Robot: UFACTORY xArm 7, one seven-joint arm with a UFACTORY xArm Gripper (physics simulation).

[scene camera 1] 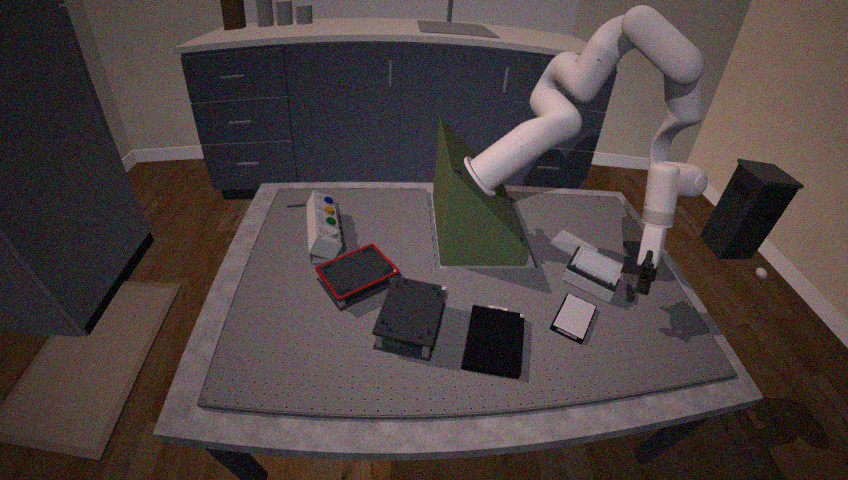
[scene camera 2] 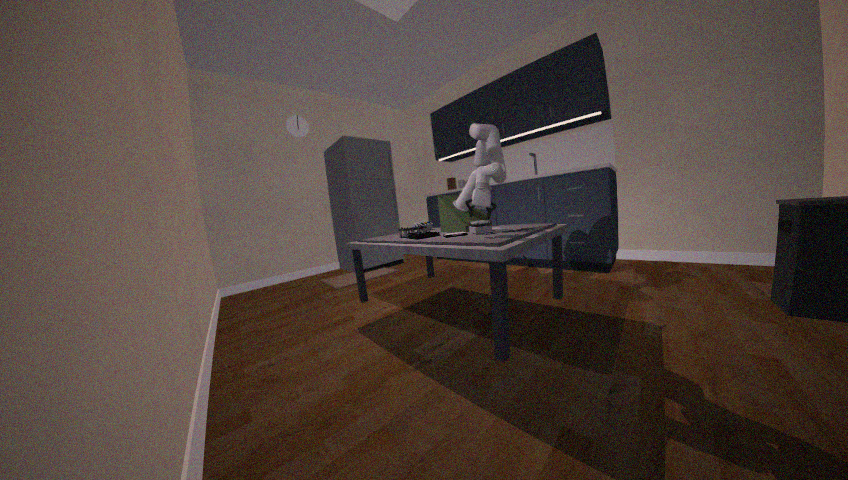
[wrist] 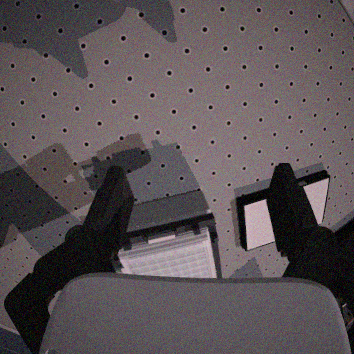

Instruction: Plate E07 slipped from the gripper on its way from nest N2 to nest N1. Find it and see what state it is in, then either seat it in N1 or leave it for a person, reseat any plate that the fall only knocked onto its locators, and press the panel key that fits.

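Frame: origin at the arm's base, x ahead, y left, z up, level; centimetres.
Seen in the pictures: gripper, fingertip midpoint: (scene camera 1: 645, 286) (scene camera 2: 479, 218) (wrist: 198, 181); arm's base, origin of the base link: (scene camera 1: 478, 177) (scene camera 2: 460, 206).
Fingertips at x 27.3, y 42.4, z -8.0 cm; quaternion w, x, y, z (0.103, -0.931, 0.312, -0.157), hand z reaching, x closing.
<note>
Pixels of each thing's top centre, then the offset from my fingertips to it. Level surfaces: height alone.
- plate, middle of its top: (wrist: 177, 288) (scene camera 1: 598, 262) dx -10.1, dy -9.5, dz -2.4 cm
- white-topped rectangular piece, middle of its top: (wrist: 287, 215) (scene camera 1: 575, 315) dx +3.4, dy -17.1, dz -7.9 cm
- panel, middle of its top: (scene camera 1: 321, 210) (scene camera 2: 421, 221) dx -18.2, dy -82.8, dz -0.9 cm
- flat black slab, middle of its top: (scene camera 1: 495, 337) (scene camera 2: 423, 233) dx +11.9, dy -37.2, dz -7.2 cm
- perforated table board, its level: dz -9.2 cm
My gripper (scene camera 1: 645, 284) (wrist: 198, 181) is open and empty, above the right part of the table beside a pale plate. This plate (scene camera 1: 596, 266) (wrist: 170, 255) has a gridded top and sits in a raised nest with dark edges; my palm hides its near part in the wrist view. A white-topped rectangular piece (scene camera 1: 574, 317) (wrist: 259, 225) in a black frame lies nearby, partly behind one finger in the wrist view. The panel (scene camera 1: 324, 228) at the left has blue, yellow and green keys. No label for E07, N1 or N2 is readable, and I cannot tell which plate is E07.
A dark raised stand (scene camera 1: 357, 270) with a red outline, another dark raised stand (scene camera 1: 411, 312) and a flat black slab (scene camera 1: 493, 342) stand left and front on the perforated table board (scene camera 1: 333, 380). The green wedge mount (scene camera 1: 476, 237) bears my arm at the back.
</note>
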